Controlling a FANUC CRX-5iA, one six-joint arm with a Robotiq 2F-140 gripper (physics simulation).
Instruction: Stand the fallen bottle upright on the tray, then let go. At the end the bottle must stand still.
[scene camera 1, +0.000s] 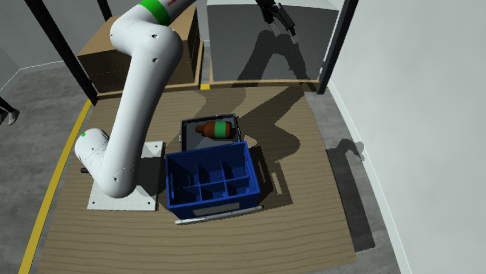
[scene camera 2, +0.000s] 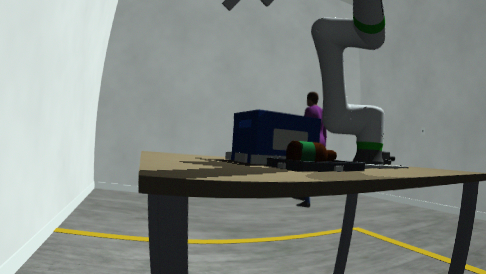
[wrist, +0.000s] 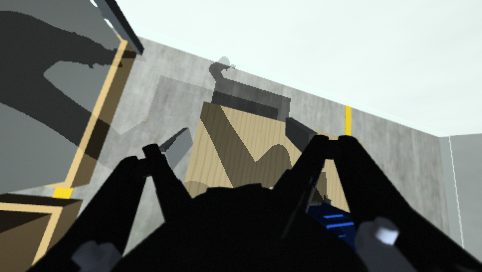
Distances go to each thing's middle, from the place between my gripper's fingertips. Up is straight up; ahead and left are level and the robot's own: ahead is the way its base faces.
Right now my hand is 310 mm above the brown bottle (scene camera 2: 296, 150), 300 mm past it and 240 mm to the left of it. Round my hand: shallow dark tray (scene camera 1: 190, 140) (340 mm below, 320 mm behind, 240 mm to the right); blue divided crate (scene camera 1: 220, 179) (500 mm to the right, 290 mm behind, 270 mm below).
